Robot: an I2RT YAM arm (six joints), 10 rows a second.
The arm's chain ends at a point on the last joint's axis. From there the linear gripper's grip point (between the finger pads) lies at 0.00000 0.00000 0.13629 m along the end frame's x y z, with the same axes.
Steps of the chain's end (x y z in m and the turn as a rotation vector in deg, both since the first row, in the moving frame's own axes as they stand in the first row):
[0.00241 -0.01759 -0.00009 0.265 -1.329 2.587]
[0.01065 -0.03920 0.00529 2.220 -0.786 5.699]
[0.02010 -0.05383 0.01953 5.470 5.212 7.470]
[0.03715 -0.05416 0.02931 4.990 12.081 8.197]
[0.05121 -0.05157 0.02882 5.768 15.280 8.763]
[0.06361 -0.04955 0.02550 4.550 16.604 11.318]
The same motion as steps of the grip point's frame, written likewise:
[-0.00074 -0.01829 -0.00013 0.265 -1.329 2.587]
[0.00905 -0.04456 0.00517 2.220 -0.786 5.699]
[0.03327 -0.06596 0.01835 5.470 5.212 7.470]
[0.06639 -0.06384 0.02578 4.990 12.081 8.197]
[0.08797 -0.06230 0.02333 5.768 15.280 8.763]
[0.10332 -0.05628 0.01941 4.550 16.604 11.318]

